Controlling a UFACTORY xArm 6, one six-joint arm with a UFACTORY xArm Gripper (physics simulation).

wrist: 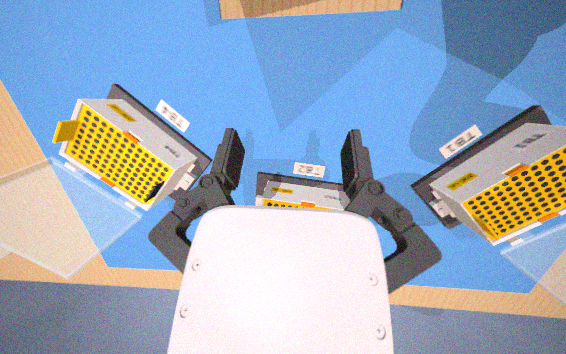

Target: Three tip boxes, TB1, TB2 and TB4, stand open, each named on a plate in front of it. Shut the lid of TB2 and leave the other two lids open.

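Frame: origin at the arm's base, x right, y ahead, z up, level; millimetres.
Seen in the pictures: gripper, between the fingertips: [291,140].
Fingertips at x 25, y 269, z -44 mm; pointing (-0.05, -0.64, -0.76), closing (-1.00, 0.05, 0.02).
A point is followed by its place in that frame.
My gripper [291,140] {z -44, x 25, y 269 mm} is open and empty, above the blue mat. The TB2 box [305,191] {z -129, x 11, y 361 mm}, grey with a yellow perforated rack, shows between and below the fingertips; its rear part and lid are hidden behind the white gripper housing. Its plate [309,170] {z -153, x 4, y 338 mm} lies in front of it. The TB4 box [122,150] {z -99, x 236, y 284 mm} is at the left, its clear lid [65,215] {z -56, x 295, y 350 mm} tipped back open, its plate [172,116] {z -153, x 198, y 251 mm} in front. The TB1 box [515,185] {z -98, x -219, y 341 mm} is at the right, its clear lid [540,250] {z -83, x -261, y 419 mm} open and partly cut off by the view's edge, its plate [460,142] {z -153, x -195, y 303 mm} in front.
A blue mat [150,45] {z -155, x 201, y 167 mm} lies on the wooden table [15,130] {z -158, x 466, y 260 mm}, whose edge runs along the lower part of the view. A wooden piece [310,7] shows at the top edge. The open lids of TB4 and TB1 reach out on both sides.
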